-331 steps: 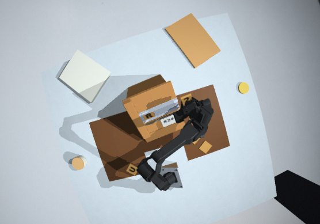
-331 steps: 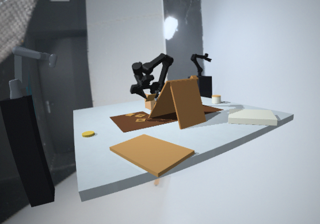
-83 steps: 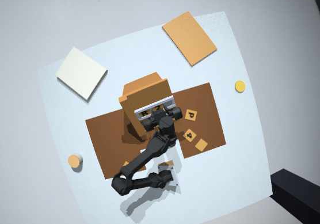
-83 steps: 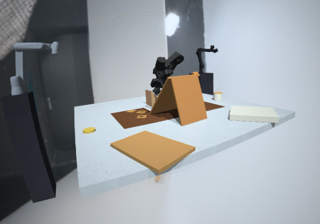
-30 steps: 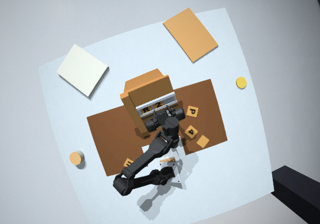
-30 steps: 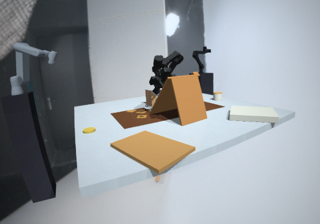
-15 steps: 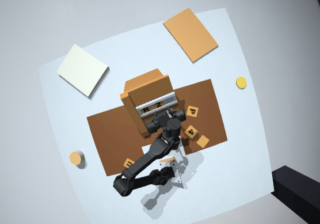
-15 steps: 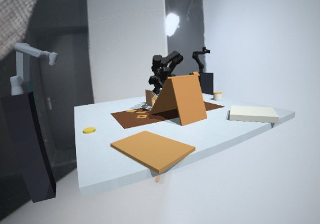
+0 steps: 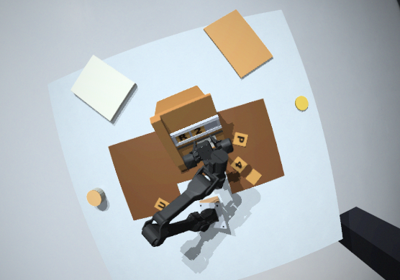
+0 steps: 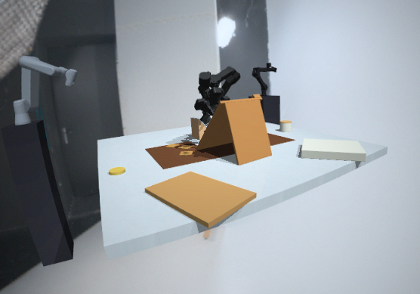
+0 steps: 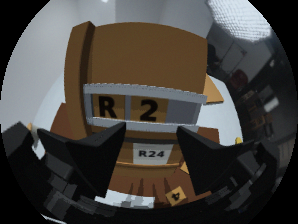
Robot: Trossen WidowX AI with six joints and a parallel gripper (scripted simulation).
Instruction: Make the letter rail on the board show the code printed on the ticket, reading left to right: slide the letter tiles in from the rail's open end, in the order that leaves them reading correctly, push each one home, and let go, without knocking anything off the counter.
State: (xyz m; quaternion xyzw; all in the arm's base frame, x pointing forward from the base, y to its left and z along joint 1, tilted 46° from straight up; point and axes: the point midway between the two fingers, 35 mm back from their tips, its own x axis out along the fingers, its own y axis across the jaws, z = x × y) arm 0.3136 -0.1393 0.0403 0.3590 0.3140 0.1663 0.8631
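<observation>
Right now the white ticket is 30 mm behind my gripper tip, 20 mm to the right of it and 100 mm below it. From my gripper tip the other things lie so: brown mat (140 mm behind, 60 mm to the left, 180 mm below); orange slab (370 mm ahead, 310 mm to the right, 170 mm below); cream slab (380 mm ahead, 380 mm to the left, 160 mm below).
</observation>
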